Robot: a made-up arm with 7 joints.
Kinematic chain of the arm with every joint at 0, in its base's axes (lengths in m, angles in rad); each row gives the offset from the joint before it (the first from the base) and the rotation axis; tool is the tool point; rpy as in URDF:
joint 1: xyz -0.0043 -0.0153 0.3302 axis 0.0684 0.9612 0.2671
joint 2: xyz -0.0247 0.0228 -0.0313 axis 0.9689 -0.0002 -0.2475
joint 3: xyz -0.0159 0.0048 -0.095 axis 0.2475 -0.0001 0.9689
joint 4: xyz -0.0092 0.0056 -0.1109 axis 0.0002 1 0
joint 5: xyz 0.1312 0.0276 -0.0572 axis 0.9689 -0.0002 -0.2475
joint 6: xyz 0.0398 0.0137 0.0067 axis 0.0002 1 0
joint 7: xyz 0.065 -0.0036 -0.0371 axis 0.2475 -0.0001 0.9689
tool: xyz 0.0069 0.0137 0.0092 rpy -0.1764 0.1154 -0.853
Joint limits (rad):
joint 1: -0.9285..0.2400
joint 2: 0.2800..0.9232
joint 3: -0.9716..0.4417
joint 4: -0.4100..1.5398
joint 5: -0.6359..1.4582
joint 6: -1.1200..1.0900
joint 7: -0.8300..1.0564
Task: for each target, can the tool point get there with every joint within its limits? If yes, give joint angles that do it. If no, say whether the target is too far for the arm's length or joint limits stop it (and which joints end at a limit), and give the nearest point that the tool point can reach.
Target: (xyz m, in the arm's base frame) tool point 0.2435 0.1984 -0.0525
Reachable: yes | joints -0.6347 0.4427 -0.5801 1.3672 0.3832 0.3254 -0.1086
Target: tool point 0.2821 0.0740 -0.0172
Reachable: yes | joints -0.5588 0.5395 -0.7800 0.9129 0.2520 -0.6440 0.3391
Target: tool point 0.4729 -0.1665 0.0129
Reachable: no: too far | nearest point 0.3789 -0.0996 0.0640 | short by 0.126 m
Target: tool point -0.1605 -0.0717 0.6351
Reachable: no: joint limits stop it (at a limit: joint 1, joint 2, joint 3, joint 4, joint 6, joint 7) | nearest point 0.1197 0.1092 0.4595 | short by 0.377 m
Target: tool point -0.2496 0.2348 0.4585
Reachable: no: joint limits stop it (at a limit: joint 1, joint 2, joint 3, joint 4, joint 6) | nearest point -0.2016 0.3733 0.1689 | short by 0.325 m
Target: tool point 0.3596 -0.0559 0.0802
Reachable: yes | joints -0.8009 0.3390 -0.8212 0.5453 1.1512 0.4311 -0.1995
